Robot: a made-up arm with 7 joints. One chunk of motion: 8 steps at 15 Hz.
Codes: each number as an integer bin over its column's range. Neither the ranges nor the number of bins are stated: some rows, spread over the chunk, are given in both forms.
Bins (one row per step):
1: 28 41 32 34 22 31 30
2: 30 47 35 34 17 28 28
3: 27 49 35 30 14 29 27
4: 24 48 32 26 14 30 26
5: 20 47 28 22 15 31 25
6: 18 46 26 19 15 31 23
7: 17 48 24 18 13 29 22
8: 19 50 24 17 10 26 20
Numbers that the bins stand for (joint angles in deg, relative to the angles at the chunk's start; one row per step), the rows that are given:
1: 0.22 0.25 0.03 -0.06 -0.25 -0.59 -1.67
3: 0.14 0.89 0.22 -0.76 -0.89 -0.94 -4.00
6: -0.57 0.65 -0.35 -2.68 -0.81 -0.59 -7.11
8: -0.49 0.97 -0.48 -3.03 -1.21 -1.46 -9.44
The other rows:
2: 0.38 0.73 0.22 -0.06 -0.65 -1.11 -3.22
4: -0.10 0.81 0.03 -1.46 -0.89 -0.76 -4.78
5: -0.41 0.73 -0.22 -2.16 -0.81 -0.59 -5.56
7: -0.65 0.81 -0.48 -2.86 -0.97 -0.94 -7.89

